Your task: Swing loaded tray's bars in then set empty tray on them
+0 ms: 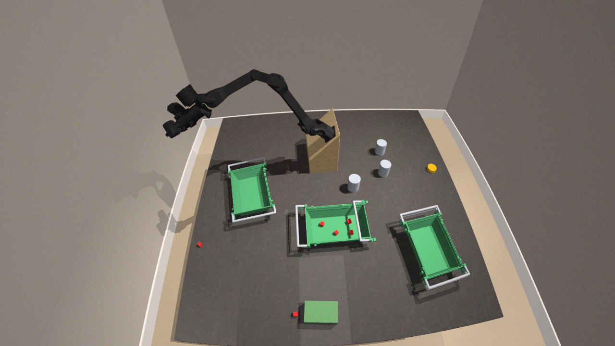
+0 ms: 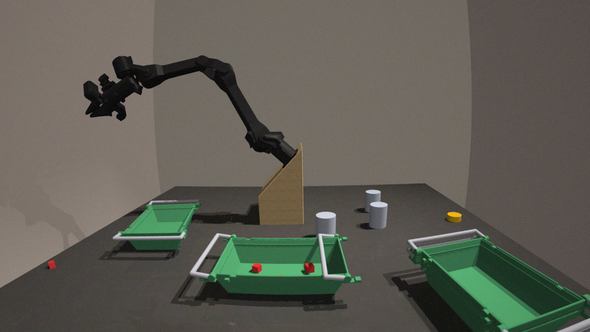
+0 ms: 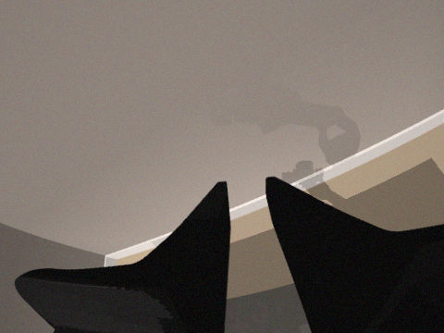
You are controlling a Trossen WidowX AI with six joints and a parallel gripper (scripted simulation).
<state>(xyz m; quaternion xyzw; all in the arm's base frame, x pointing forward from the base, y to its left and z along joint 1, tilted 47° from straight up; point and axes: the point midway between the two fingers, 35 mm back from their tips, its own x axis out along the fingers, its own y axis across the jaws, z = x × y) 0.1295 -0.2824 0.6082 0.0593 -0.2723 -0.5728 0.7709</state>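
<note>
Now: the tray 30 mm ahead of my gripper tip, 290 mm to the left of it and 340 mm below it. The rest, counted from my gripper tip: flat green slab 580 mm ahead, 600 mm to the left, 370 mm below; yellow disc 100 mm behind, 1220 mm to the left, 380 mm below.
</note>
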